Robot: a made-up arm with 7 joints. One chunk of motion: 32 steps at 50 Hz.
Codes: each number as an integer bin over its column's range. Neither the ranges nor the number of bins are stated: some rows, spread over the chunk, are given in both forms.
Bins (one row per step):
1: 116 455 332 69 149 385 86
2: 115 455 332 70 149 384 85
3: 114 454 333 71 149 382 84
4: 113 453 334 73 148 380 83
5: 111 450 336 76 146 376 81
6: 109 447 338 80 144 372 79
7: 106 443 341 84 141 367 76
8: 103 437 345 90 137 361 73
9: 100 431 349 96 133 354 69
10: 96 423 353 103 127 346 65
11: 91 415 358 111 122 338 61
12: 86 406 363 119 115 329 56
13: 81 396 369 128 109 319 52
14: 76 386 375 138 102 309 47
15: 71 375 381 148 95 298 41
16: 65 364 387 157 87 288 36
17: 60 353 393 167 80 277 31
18: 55 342 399 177 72 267 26
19: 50 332 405 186 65 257 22
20: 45 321 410 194 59 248 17
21: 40 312 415 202 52 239 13
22: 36 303 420 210 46 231 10
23: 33 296 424 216 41 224 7
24: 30 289 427 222 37 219 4
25: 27 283 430 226 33 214 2
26: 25 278 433 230 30 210 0
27: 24 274 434 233 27 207 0
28: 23 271 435 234 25 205 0
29: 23 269 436 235 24 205 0
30: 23 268 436 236 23 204 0
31: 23 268 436 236 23 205 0
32: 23 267 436 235 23 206 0
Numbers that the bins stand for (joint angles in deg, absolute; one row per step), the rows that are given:
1: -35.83 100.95 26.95 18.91 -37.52 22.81 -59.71
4: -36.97 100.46 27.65 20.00 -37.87 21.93 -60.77
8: -40.78 96.56 31.53 24.66 -41.75 18.59 -64.29
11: -45.35 91.19 36.11 30.41 -47.03 14.53 -68.52
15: -52.97 81.44 44.21 40.55 -56.54 7.49 -75.57
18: -59.06 73.39 50.55 48.50 -64.65 2.03 -80.85
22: -66.30 63.88 57.95 57.54 -73.80 -4.32 -86.49
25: -69.73 59.01 61.47 61.92 -78.38 -7.31 -89.31
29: -71.25 55.59 63.59 64.39 -81.56 -8.90 -90.01
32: -71.25 55.10 63.59 64.39 -81.91 -8.72 -90.01
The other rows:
2: -36.21 100.95 26.95 19.18 -37.52 22.64 -60.07
3: -36.59 100.70 27.30 19.45 -37.52 22.28 -60.42
5: -37.74 99.73 28.36 20.82 -38.58 21.23 -61.47
6: -38.50 98.99 29.06 21.92 -39.28 20.52 -62.18
7: -39.64 98.02 30.12 23.02 -40.34 19.64 -63.24
9: -41.93 95.09 32.94 26.30 -43.16 17.35 -65.70
10: -43.45 93.14 34.35 28.22 -45.27 15.94 -67.11
12: -47.26 89.00 37.87 32.61 -49.50 12.95 -70.28
13: -49.16 86.56 39.98 35.07 -51.61 11.19 -71.69
14: -51.07 84.12 42.10 37.81 -54.08 9.42 -73.45
16: -55.26 78.76 46.33 43.02 -59.36 5.73 -77.33
17: -57.16 76.07 48.44 45.76 -61.83 3.79 -79.09
19: -60.97 70.95 52.67 50.96 -67.11 0.26 -82.26
20: -62.87 68.27 54.43 53.15 -69.22 -1.32 -84.02
21: -64.78 66.08 56.19 55.35 -71.69 -2.91 -85.43
23: -67.44 62.18 59.36 59.18 -75.57 -5.55 -87.54
24: -68.58 60.47 60.42 60.83 -76.98 -6.43 -88.60
26: -70.49 57.79 62.53 63.02 -79.44 -8.02 -90.01
27: -70.87 56.81 62.88 63.84 -80.50 -8.54 -90.01
28: -71.25 56.08 63.24 64.11 -81.20 -8.90 -90.01
30: -71.25 55.35 63.59 64.66 -81.91 -9.07 -90.01
31: -71.25 55.35 63.59 64.66 -81.91 -8.90 -90.01

